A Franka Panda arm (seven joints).
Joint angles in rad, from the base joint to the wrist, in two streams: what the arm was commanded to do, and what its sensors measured. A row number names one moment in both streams.
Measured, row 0:
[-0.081, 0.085, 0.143, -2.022, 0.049, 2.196, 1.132]
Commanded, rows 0 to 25:
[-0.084, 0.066, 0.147, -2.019, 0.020, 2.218, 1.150]
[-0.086, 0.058, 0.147, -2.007, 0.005, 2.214, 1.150]
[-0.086, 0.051, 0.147, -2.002, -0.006, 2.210, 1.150]
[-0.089, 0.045, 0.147, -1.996, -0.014, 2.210, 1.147]
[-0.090, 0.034, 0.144, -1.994, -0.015, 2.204, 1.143]
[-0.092, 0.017, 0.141, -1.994, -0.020, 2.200, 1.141]
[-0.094, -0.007, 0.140, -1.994, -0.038, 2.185, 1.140]
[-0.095, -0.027, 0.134, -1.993, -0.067, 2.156, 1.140]
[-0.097, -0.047, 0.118, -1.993, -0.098, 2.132, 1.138]
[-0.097, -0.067, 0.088, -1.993, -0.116, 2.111, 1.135]
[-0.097, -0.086, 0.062, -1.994, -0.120, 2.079, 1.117]
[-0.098, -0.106, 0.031, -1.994, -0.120, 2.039, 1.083]
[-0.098, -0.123, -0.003, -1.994, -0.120, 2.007, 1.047]
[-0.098, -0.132, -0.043, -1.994, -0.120, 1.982, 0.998]
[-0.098, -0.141, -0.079, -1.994, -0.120, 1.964, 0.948]
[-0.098, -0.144, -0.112, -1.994, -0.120, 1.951, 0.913]
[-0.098, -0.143, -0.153, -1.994, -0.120, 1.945, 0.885]
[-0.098, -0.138, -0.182, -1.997, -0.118, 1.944, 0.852]
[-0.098, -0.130, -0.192, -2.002, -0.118, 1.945, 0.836]
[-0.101, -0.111, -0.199, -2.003, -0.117, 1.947, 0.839]
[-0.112, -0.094, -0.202, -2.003, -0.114, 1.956, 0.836]
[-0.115, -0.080, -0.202, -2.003, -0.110, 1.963, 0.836]
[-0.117, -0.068, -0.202, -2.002, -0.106, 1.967, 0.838]
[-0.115, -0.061, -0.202, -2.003, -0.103, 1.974, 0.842]
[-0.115, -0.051, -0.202, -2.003, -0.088, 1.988, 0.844]
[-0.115, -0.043, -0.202, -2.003, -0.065, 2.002, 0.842]
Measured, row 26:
[-0.112, -0.067, -0.210, -2.008, -0.104, 1.967, 0.840]
